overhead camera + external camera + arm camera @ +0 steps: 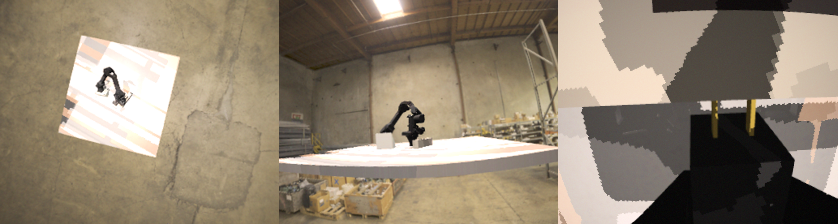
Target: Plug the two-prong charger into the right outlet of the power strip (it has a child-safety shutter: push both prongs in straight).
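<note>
Now: gripper tip 2 cm short of the two-prong charger, 1 cm to the left of it and 1 cm below it.
</note>
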